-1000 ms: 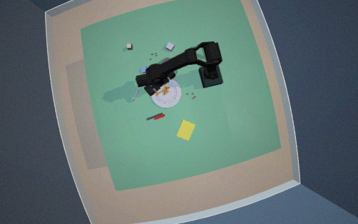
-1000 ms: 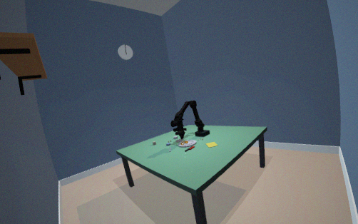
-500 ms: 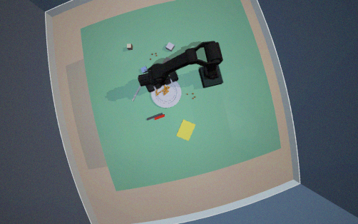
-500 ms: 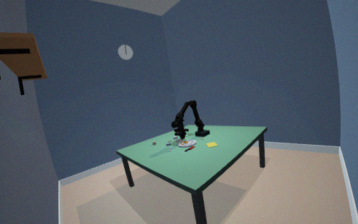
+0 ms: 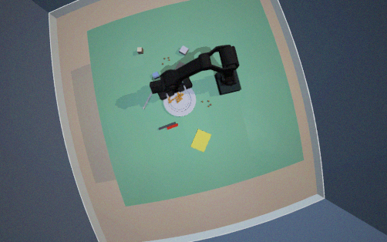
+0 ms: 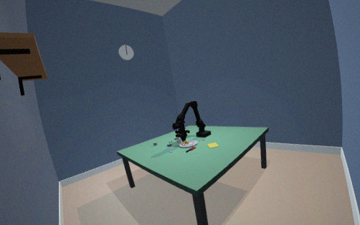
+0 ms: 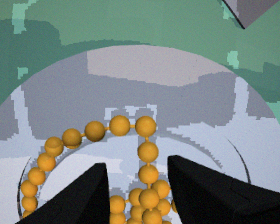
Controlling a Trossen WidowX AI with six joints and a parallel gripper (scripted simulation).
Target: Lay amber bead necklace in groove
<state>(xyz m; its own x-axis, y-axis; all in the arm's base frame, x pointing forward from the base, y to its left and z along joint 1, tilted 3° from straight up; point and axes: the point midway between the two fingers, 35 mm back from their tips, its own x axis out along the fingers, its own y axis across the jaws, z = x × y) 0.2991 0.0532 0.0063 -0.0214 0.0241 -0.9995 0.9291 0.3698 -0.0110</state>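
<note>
The round grey bead board is 20 mm behind my gripper tip, 50 mm to the left of it and 20 mm below it. Also, from my gripper tip: grey rod: 190 mm ahead, 40 mm to the left, 30 mm below; then blue block: 130 mm ahead, 120 mm to the right, 30 mm below; then grey plate: 30 mm behind, 140 mm to the right, 30 mm below.
</note>
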